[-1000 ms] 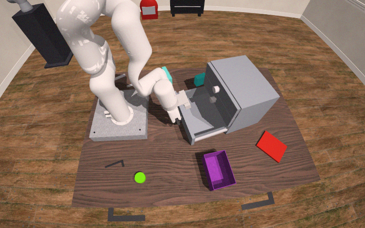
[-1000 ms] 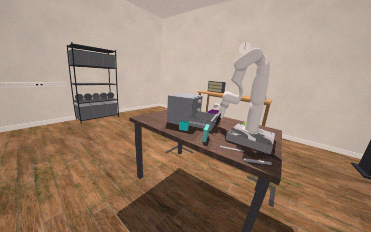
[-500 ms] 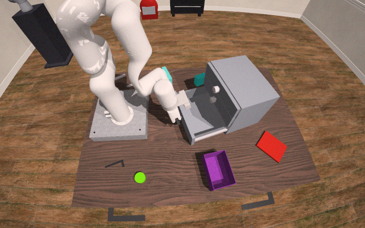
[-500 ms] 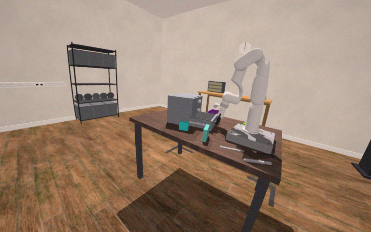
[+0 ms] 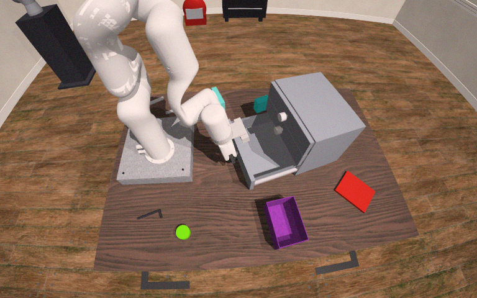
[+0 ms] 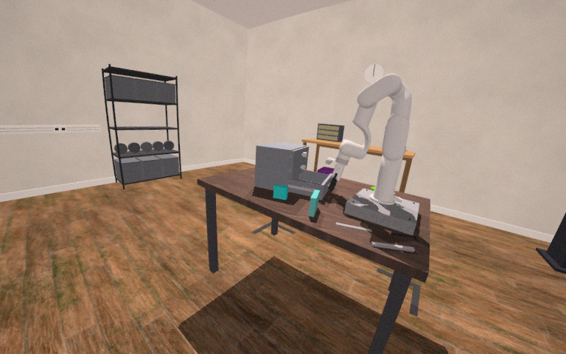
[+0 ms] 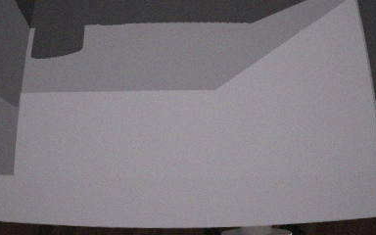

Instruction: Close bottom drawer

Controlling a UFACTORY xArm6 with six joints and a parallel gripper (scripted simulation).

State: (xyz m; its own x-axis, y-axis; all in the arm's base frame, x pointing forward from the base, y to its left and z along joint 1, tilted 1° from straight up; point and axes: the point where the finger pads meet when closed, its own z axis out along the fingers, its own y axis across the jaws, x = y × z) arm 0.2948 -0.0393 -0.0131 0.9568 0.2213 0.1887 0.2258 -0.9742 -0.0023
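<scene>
The bottom drawer is 13 cm ahead of my hand, 3 cm to the left of it and 2 cm below it. From my hand the other things lie so: purple bin: 16 cm ahead, 29 cm to the right, 3 cm below; teal cube: 18 cm ahead, 29 cm to the left, 1 cm below; red flat block: 51 cm ahead, 20 cm to the right, 4 cm below.
</scene>
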